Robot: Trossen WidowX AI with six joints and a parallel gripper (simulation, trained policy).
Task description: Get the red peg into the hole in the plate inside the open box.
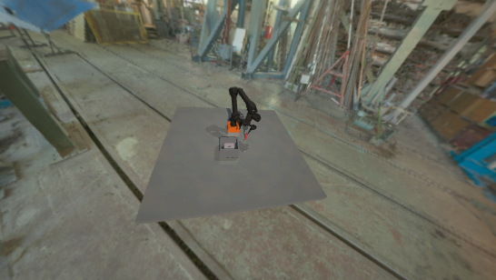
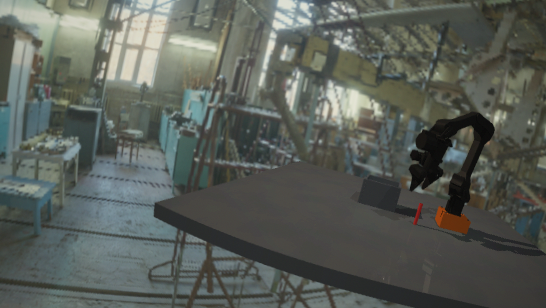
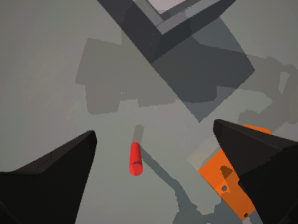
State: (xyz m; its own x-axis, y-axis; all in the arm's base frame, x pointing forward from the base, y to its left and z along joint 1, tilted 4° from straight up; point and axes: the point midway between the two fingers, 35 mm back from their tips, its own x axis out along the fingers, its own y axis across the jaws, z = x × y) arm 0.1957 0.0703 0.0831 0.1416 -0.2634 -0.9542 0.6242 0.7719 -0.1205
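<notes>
My gripper tip is 20 mm past the red peg, 40 mm to the right of it and 80 mm above it. Also, from my gripper tip: grey box: 120 mm ahead, 150 mm to the right, 90 mm below; then pale plate: 120 mm ahead, 150 mm to the right, 70 mm below.
</notes>
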